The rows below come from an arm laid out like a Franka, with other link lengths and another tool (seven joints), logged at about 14 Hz.
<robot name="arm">
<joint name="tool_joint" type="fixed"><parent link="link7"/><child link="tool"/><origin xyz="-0.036 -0.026 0.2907" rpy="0 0.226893 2.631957"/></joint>
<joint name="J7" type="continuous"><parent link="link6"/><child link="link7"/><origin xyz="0.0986 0 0" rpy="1.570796 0 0"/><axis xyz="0 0 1"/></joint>
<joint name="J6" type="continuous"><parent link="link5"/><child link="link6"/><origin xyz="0 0 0" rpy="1.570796 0 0"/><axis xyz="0 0 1"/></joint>
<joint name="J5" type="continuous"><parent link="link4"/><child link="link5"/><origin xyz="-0.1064 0.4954 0" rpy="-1.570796 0 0"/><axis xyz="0 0 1"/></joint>
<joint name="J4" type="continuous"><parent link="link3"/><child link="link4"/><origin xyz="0.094 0 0" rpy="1.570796 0 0"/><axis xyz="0 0 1"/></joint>
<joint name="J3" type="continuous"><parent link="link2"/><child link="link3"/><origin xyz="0 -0.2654 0" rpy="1.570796 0 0"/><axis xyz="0 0 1"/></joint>
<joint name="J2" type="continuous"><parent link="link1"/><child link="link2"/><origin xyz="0 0 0" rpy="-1.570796 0 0"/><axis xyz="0 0 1"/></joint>
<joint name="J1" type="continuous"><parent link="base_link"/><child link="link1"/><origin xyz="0 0 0.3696"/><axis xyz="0 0 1"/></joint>
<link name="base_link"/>
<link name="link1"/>
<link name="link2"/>
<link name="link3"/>
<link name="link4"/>
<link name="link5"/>
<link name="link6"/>
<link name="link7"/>
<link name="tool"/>
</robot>
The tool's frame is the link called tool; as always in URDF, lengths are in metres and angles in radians. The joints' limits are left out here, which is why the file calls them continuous.
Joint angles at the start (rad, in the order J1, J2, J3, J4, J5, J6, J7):
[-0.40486 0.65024 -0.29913 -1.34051 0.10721 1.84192 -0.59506]
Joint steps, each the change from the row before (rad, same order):
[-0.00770 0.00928 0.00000 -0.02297 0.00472 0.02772 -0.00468]
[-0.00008 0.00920 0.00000 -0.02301 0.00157 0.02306 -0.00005]
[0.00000 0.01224 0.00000 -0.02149 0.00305 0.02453 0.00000]
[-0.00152 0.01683 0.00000 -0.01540 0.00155 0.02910 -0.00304]
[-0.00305 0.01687 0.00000 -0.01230 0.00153 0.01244 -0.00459]
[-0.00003 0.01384 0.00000 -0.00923 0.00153 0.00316 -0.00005]
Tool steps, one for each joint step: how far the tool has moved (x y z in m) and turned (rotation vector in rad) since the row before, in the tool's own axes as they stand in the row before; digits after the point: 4 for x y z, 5 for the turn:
[0.0016 -0.0023 0.0195 -0.00635 0.00018 0.00499]
[-0.0018 0.0016 0.0185 -0.00724 0.00559 0.00100]
[-0.0024 0.0017 0.0196 -0.00740 0.00515 0.00121]
[-0.0022 -0.0010 0.0195 -0.00038 0.00460 -0.00008]
[0.0006 0.0023 0.0194 -0.01245 0.01041 -0.00325]
[-0.0004 0.0045 0.0154 -0.01570 0.01124 -0.00257]

